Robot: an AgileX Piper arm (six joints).
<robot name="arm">
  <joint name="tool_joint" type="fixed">
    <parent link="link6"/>
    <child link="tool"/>
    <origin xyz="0 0 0"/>
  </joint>
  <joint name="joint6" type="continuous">
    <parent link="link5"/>
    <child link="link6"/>
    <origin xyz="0 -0.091 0" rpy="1.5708 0 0"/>
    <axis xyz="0 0 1"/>
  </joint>
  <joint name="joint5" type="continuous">
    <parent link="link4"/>
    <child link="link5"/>
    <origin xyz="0 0 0" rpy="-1.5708 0 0"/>
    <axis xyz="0 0 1"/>
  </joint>
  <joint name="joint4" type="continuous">
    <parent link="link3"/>
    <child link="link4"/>
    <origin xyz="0.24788 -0.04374 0" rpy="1.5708 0 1.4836"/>
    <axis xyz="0 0 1"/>
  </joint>
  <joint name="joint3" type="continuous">
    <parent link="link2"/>
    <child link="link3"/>
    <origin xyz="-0.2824 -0.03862 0"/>
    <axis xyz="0 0 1"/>
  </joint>
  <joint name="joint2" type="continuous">
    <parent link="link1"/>
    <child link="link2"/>
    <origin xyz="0 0 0" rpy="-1.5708 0 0"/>
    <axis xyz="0 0 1"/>
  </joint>
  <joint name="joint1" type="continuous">
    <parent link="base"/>
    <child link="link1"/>
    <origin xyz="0 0 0.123"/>
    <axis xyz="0 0 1"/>
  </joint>
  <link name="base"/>
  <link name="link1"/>
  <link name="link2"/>
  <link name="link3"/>
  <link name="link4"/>
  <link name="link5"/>
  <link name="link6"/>
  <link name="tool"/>
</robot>
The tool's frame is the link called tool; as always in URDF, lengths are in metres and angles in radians. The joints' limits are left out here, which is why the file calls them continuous.
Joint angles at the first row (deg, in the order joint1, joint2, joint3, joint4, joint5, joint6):
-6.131, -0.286, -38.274, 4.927, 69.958, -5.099
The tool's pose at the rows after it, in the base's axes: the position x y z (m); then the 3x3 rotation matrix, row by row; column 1 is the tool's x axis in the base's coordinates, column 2 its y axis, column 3 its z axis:
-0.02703 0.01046 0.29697; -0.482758 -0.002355 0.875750; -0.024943 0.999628 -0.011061; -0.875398 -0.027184 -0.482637
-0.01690 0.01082 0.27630; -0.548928 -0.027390 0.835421; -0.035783 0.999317 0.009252; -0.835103 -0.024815 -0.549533
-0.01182 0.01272 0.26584; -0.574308 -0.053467 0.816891; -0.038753 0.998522 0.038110; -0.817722 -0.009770 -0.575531
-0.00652 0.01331 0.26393; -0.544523 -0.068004 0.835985; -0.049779 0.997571 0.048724; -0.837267 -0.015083 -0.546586
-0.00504 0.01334 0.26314; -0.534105 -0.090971 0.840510; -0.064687 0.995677 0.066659; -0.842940 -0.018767 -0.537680
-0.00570 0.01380 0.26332; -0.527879 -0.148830 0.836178; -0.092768 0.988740 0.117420; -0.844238 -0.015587 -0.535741
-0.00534 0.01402 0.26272; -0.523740 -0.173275 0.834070; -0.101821 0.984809 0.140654; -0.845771 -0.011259 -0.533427
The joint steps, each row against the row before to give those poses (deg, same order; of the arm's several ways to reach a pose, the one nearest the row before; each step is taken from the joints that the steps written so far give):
-0.001, 0.000, 2.693, 0.116, -0.058, -1.033
0.004, 0.001, 4.584, 0.971, -0.001, -1.372
-0.001, -0.002, 2.408, 1.662, -0.400, -0.974
-0.004, 0.001, 1.317, 0.978, -3.208, -1.265
1.035, 0.000, 0.458, 0.283, -1.032, -0.512
2.918, 0.000, -0.001, 0.519, -0.056, -0.290
1.320, -0.002, 0.230, 0.285, -0.343, 0.002

